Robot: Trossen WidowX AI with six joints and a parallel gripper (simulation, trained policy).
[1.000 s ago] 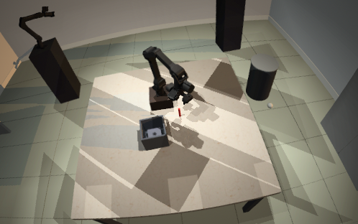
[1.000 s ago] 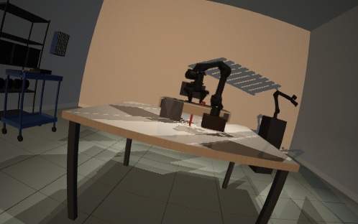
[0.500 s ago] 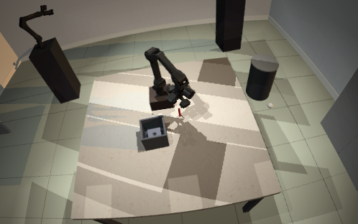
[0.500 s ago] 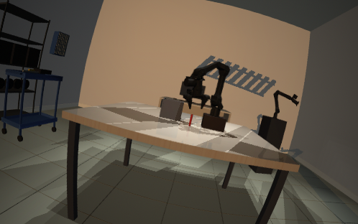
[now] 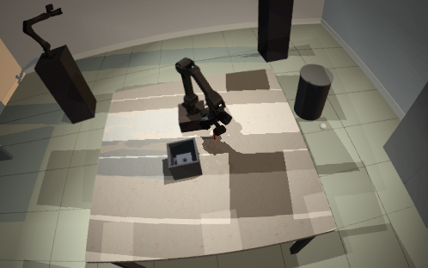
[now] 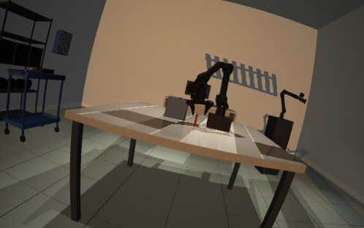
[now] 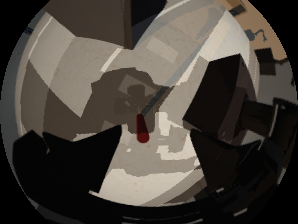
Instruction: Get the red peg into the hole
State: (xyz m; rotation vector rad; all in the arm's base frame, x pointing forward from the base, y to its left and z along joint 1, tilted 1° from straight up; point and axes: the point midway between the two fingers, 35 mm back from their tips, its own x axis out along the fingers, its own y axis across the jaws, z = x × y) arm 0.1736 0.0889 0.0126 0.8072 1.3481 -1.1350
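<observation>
Now: the red peg 30 mm below my gripper tip, 10 mm to the left of it and 10 mm ahead of it. The rest, counted from my gripper tip: plate: 200 mm to the right, 150 mm ahead, 30 mm below.
</observation>
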